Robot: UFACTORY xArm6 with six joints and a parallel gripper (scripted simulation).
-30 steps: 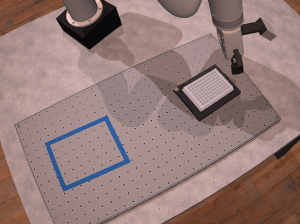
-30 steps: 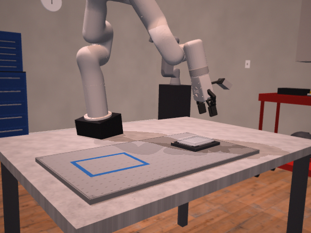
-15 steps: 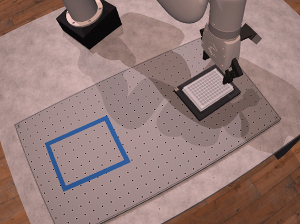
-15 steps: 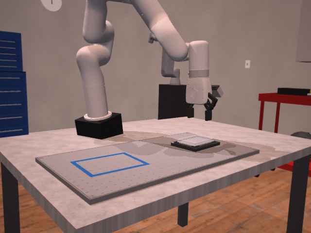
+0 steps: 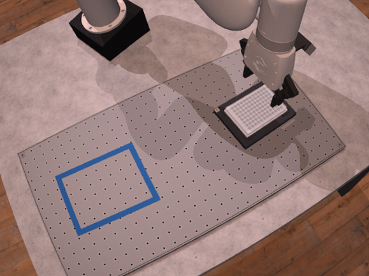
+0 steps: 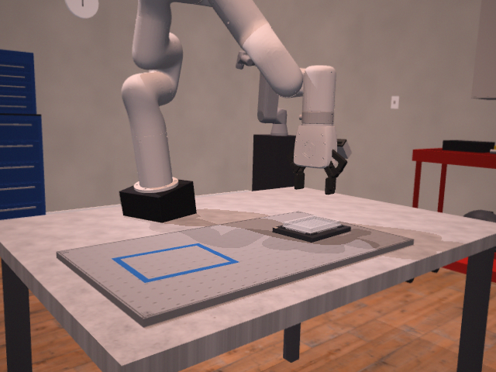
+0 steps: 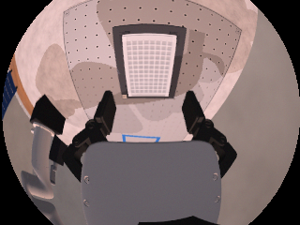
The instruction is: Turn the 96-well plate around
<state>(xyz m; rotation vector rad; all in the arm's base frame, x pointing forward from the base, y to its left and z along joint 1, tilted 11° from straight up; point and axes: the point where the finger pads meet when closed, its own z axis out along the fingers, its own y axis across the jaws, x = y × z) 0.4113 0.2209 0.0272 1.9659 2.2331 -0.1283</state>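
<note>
Now: hand 9 cm above the 96-well plate. The rest, counted from my hand: plate nest N1 (10 cm below); then small A1 mark (10 cm below, 8 cm to the right, 4 cm behind).
</note>
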